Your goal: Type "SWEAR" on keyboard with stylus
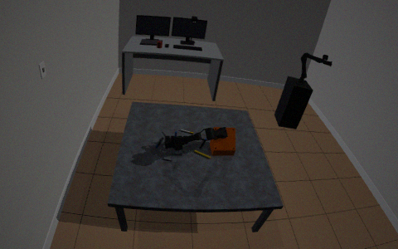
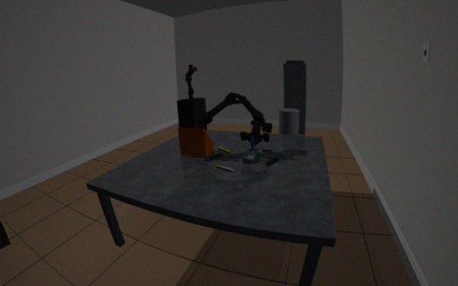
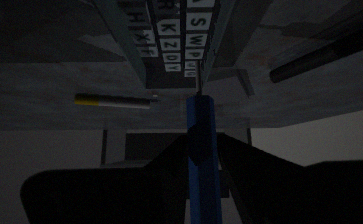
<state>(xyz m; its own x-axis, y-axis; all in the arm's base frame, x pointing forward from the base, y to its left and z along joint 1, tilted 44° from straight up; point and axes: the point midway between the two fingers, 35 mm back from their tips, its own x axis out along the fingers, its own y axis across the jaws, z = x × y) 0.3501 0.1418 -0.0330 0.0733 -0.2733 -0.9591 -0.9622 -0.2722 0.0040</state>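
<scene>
Now: gripper tip 1 cm above the blue stylus. The rest, counted from my gripper tip: yellow pen (24 cm behind, 8 cm below, 7 cm to the left); yellow-and-white pen (20 cm to the right, 10 cm behind, 8 cm below).
</scene>
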